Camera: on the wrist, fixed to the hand. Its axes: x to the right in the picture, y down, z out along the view.
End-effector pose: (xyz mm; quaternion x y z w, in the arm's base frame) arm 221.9 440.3 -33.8 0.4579 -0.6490 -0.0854 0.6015
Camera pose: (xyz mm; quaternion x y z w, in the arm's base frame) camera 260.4 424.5 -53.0 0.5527 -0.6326 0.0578 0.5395
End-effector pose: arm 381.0 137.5 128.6 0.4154 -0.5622 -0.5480 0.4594
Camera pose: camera 399.3 127.4 87.8 0.5068 -0.6347 -0.4159 0.4090
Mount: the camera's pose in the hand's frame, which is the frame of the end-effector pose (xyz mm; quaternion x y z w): 3.0 -40.6 -21.1 0.1769 0.0433 0.0118 0.9832
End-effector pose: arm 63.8 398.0 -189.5 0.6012 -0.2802 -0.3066 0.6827
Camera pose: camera 78.3 405.8 -232.3 0.7218 -0.3073 -0.2178 0.5806
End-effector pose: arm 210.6 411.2 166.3 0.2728 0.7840 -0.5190 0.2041
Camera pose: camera 181.6 418.7 201.0 0.3360 0.6846 -0.6347 0.1246
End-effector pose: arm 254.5 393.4 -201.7 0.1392 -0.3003 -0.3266 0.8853
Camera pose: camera 249.4 362.1 -234.8 0.3041 -0.3163 -0.2515 0.8627
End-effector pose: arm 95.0 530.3 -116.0 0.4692 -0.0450 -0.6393 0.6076
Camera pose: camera 79.5 549.1 -154.8 0.5959 -0.1366 -0.5931 0.5239
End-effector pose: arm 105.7 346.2 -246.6 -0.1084 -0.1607 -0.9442 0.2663
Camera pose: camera 78.9 369.9 -275.2 -0.0205 -0.3122 -0.9015 0.2991
